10 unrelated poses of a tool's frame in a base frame.
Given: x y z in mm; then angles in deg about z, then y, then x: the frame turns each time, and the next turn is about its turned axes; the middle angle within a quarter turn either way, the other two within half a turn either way.
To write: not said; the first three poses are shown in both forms.
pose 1, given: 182.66 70.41 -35.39 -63.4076 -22.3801 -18.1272
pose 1, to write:
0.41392 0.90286 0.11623 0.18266
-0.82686 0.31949 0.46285 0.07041
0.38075 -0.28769 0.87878 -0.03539
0 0 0 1

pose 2, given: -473.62 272.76 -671.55 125.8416 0.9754 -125.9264
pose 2, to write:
-0.58546 0.48371 -0.65058 -0.47362
0.81052 0.33239 -0.48226 0.27276
-0.01702 -0.80965 -0.58666 -0.67155
0 0 0 1

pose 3, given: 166.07 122.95 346.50 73.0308 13.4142 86.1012
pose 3, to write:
0.28390 0.00252 0.95885 0.16607
0.93037 0.24122 -0.27609 0.12295
-0.23199 0.97047 0.06614 0.34650
0 0 0 1

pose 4, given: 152.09 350.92 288.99 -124.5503 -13.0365 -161.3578
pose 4, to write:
-0.55251 -0.82131 0.14206 0.15209
-0.80240 0.47799 -0.35733 0.35092
0.22557 -0.31142 -0.92311 0.28899
0 0 0 1

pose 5, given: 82.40 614.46 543.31 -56.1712 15.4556 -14.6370
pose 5, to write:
0.53658 0.76626 0.35346 0.08240
-0.80066 0.59459 -0.07351 0.61446
-0.26649 -0.24356 0.93256 0.54331
0 0 0 1

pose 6, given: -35.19 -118.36 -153.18 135.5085 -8.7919 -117.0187
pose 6, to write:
-0.70497 0.22123 -0.67385 -0.03519
0.69257 0.41949 -0.58684 -0.11836
0.15285 -0.88039 -0.44894 -0.15318
0 0 0 1

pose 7, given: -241.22 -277.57 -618.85 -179.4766 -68.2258 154.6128
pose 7, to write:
-0.37093 0.38988 -0.84286 -0.24122
-0.00339 0.90703 0.42105 -0.27757
0.92865 0.15904 -0.33513 -0.61885
0 0 0 1

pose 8, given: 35.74 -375.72 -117.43 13.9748 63.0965 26.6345
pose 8, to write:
0.43910 0.17208 0.88181 0.03574
0.10927 0.96397 -0.24252 -0.37572
-0.89177 0.20285 0.40447 -0.11743
0 0 0 1

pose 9, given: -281.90 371.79 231.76 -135.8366 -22.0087 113.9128
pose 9, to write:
-0.66508 -0.03666 -0.74587 -0.28190
-0.64594 0.52946 0.54995 0.37179
0.37475 0.84755 -0.37581 0.23176
0 0 0 1

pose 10, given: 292.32 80.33 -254.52 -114.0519 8.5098 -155.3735
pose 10, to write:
-0.40308 -0.80499 0.43535 0.29232
-0.90312 0.42680 -0.04699 0.08033
-0.14798 -0.41211 -0.89904 -0.25452
0 0 0 1

